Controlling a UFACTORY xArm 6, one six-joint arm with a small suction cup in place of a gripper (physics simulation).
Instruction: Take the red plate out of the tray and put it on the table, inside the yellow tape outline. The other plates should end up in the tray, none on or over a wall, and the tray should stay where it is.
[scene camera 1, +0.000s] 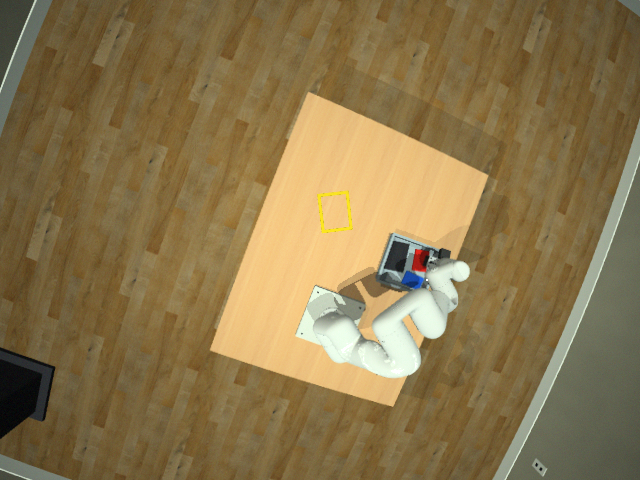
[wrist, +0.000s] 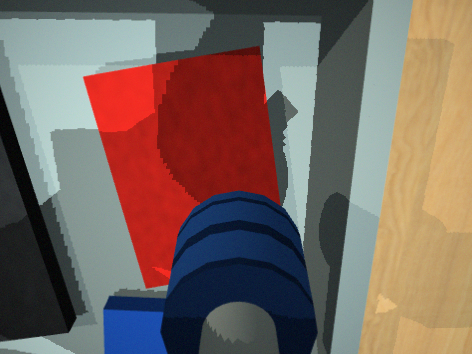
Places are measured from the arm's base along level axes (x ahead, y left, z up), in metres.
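Pixels of known places: hand, its tool point: (wrist: 238, 248).
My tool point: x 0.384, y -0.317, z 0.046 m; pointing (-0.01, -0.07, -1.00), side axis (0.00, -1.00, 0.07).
For each thing: its middle in the pictures, then the offset to it from my tool point. "pt": a spot on its surface instead. Level surfaces: height alone.
- red plate, middle of its body: (wrist: 197, 176) (scene camera 1: 420, 260) 0.005 m back, 0.013 m left, 0.070 m down
- black plate, middle of its body: (scene camera 1: 396, 256) 0.022 m back, 0.130 m left, 0.070 m down
- blue plate, middle of its body: (scene camera 1: 412, 280) 0.104 m back, 0.017 m left, 0.070 m down
- yellow tape outline, a spot on its surface: (scene camera 1: 320, 213) pt 0.046 m ahead, 0.518 m left, 0.077 m down
- wooden table, height of its surface: 0.078 m down
The red plate (scene camera 1: 419, 260) (wrist: 130, 165) lies in the right part of the grey tray (scene camera 1: 385, 255) (wrist: 370, 150). My suction cup (scene camera 1: 428, 259) (wrist: 239, 200) is over the tray, covering the lower right part of the red plate in the wrist view. I take it as open, with no plate lifted; whether it touches the red plate is hidden. The black plate (scene camera 1: 397, 256) (wrist: 25, 270) lies in the tray's left part. The blue plate (scene camera 1: 412, 280) (wrist: 132, 327) lies below the red one, partly hidden by the cup in the wrist view. The yellow tape outline (scene camera 1: 320, 213) is on the table, left of the tray.
The white arm (scene camera 1: 392, 348) curves around the tray's lower right side from its base plate (scene camera 1: 306, 325). The wooden table (scene camera 1: 330, 144) extends left of and above the tray, and its right edge runs close to the tray. A dark object (scene camera 1: 23, 392) is on the floor at the lower left.
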